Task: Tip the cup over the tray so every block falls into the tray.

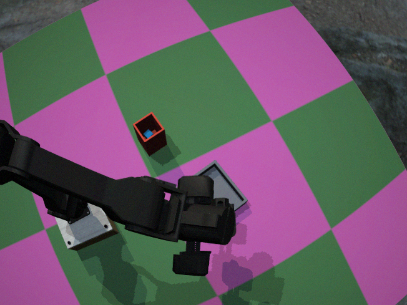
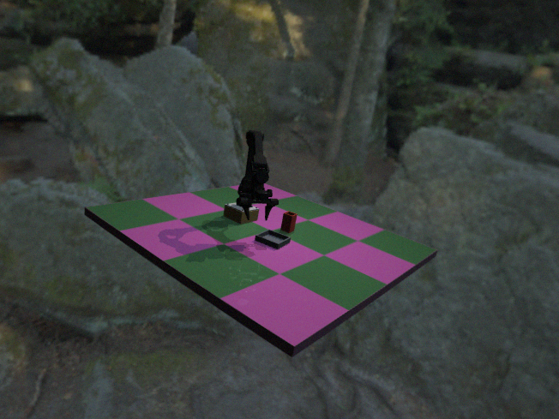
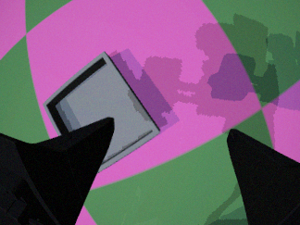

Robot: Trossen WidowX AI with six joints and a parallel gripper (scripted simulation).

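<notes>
The blue block lies 270 mm to the left of my gripper tip and 60 mm below it. From my gripper tip the other things lie so: red square cup: 260 mm to the left, 80 mm below.
</notes>
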